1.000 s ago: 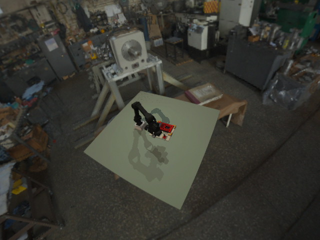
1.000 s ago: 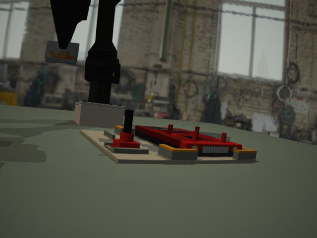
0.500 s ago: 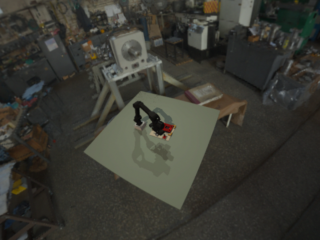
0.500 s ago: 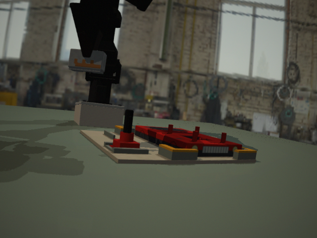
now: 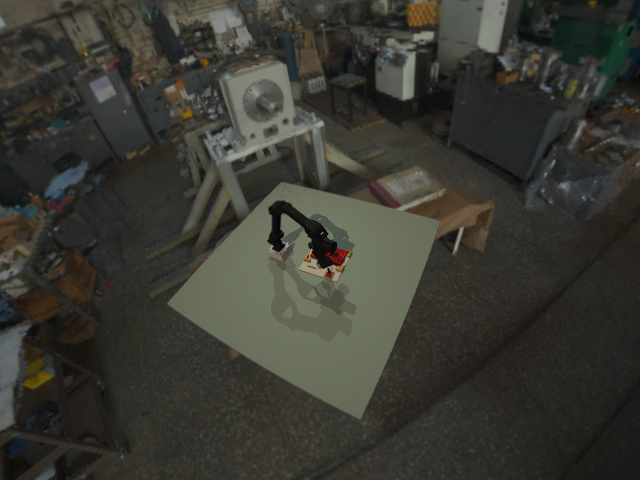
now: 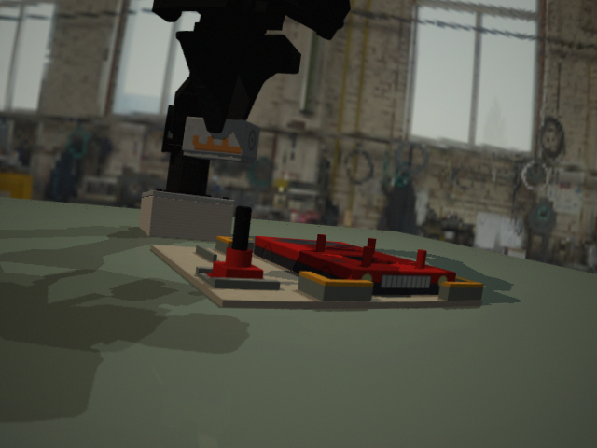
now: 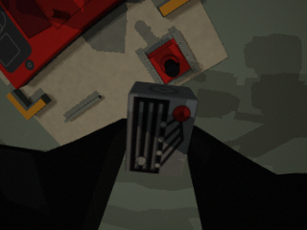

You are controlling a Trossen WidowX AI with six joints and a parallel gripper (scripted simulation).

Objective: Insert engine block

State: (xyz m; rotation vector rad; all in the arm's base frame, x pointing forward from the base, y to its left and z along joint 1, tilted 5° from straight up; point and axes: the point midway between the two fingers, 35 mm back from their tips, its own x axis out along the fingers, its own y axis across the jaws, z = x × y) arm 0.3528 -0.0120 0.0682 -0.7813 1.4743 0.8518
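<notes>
My gripper tip is 2 cm short of the black post, 2 cm to the right of it and 8 cm above it. Also, from my gripper tip: engine block (1 cm below).
</notes>
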